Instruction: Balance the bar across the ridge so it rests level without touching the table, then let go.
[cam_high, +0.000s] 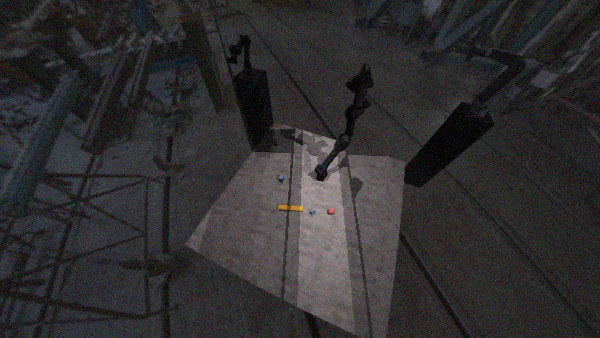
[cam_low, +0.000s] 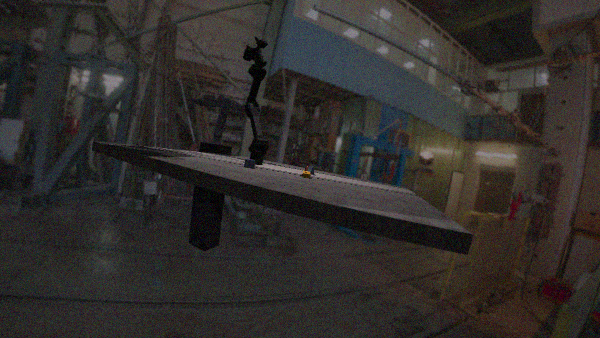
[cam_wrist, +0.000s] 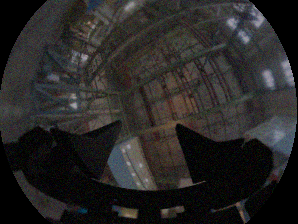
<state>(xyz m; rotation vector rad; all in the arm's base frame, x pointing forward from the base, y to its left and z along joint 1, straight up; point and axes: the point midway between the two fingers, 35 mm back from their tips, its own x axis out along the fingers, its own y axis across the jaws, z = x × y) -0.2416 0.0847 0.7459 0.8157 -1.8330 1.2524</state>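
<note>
Right now the bar is 590 mm ahead of my gripper tip, 200 mm to the right of it and 770 mm below it. The rest, counted from my gripper tip: small blue block (400 mm ahead, 360 mm to the right, 760 mm below); small red block (510 mm ahead, 80 mm to the left, 760 mm below).
</note>
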